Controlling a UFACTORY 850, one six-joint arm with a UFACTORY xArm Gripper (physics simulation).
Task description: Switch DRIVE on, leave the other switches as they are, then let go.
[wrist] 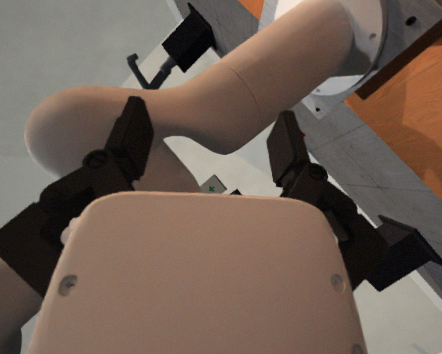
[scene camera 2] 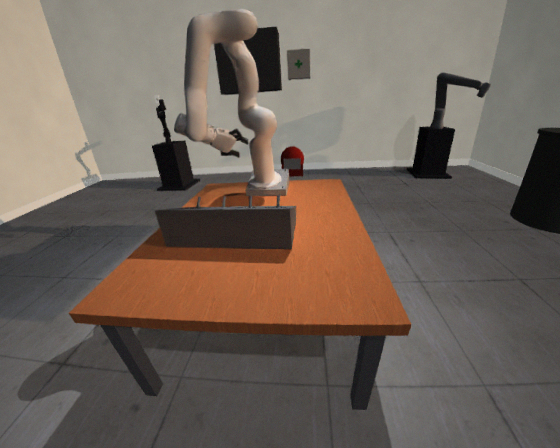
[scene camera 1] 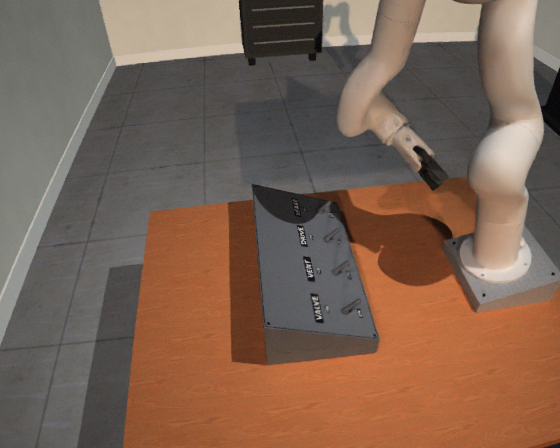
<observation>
I see my gripper (wrist: 213, 120) and a grey sloped switch panel (scene camera 1: 303, 299).
The grey sloped switch panel is seen too in scene camera 2 (scene camera 2: 252, 227).
</observation>
